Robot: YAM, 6 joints.
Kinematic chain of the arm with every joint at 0, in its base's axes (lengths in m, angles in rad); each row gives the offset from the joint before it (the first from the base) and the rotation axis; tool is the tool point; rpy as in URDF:
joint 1: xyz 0 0 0.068 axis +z
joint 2: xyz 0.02 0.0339 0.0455 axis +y
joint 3: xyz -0.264 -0.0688 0 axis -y
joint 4: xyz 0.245 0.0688 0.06 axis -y
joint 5: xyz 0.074 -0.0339 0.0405 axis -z
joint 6: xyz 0.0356 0 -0.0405 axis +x
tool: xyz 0 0 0 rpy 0 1.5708 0
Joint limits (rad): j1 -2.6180..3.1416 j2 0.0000..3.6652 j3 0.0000..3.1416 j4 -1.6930..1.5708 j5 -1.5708..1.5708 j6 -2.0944..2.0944
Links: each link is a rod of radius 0.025 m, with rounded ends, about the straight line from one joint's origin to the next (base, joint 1, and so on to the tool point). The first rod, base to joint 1, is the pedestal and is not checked.
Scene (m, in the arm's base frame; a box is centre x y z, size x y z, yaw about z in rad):
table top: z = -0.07
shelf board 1: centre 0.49 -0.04 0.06 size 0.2 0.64 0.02 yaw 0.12
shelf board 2: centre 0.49 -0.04 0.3 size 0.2 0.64 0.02 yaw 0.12
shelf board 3: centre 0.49 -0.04 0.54 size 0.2 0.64 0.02 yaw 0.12
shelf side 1: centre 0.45 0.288 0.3 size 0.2 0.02 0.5 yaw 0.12
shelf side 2: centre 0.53 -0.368 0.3 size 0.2 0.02 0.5 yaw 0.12
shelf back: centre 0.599 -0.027 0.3 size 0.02 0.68 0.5 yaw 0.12
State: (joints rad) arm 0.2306 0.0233 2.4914 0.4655 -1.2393 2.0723
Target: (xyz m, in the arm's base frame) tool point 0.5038 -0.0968 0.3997
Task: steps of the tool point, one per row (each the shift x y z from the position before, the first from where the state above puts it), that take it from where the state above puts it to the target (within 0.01 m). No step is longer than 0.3 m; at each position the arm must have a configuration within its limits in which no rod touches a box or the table.
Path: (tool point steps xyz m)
1: 0.1107 0.0882 0.2184
2: 0.2024 0.0512 0.1369
3: 0.2340 -0.0112 0.0290
4: 0.1977 -0.0666 -0.0761
5: 0.1119 -0.0877 -0.1517
6: 0.0687 -0.0030 0.0152
7: 0.0672 0.0078 -0.0003
8: 0.0608 0.0189 -0.0149

